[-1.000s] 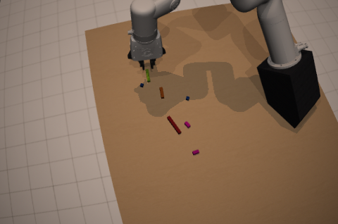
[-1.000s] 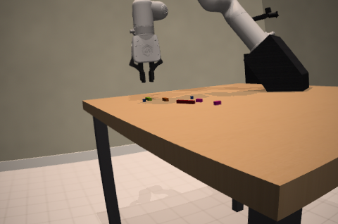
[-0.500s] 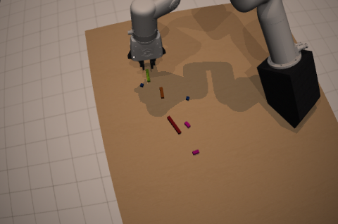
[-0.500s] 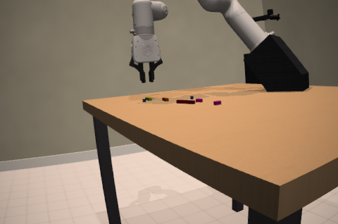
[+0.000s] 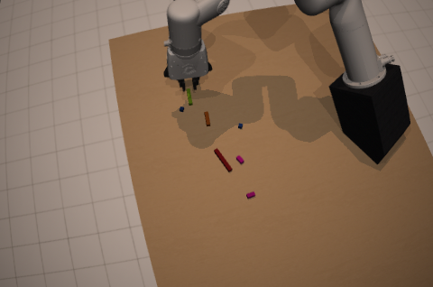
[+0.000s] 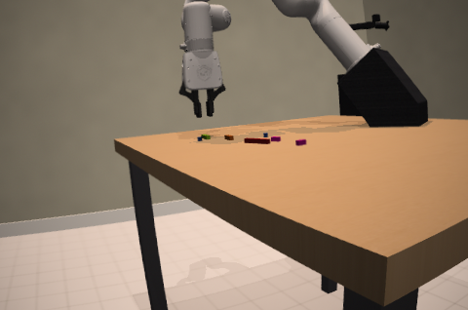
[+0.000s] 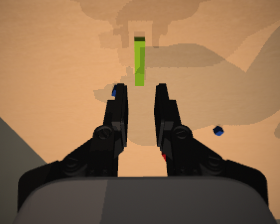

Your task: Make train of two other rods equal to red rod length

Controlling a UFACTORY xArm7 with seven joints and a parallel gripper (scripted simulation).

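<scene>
The lime rod is 70 mm below my hand. The rest, counted from my hand: orange rod 80 mm to the left, 70 mm below, 40 mm behind; red rod 210 mm to the left, 70 mm below, 50 mm behind.
</scene>
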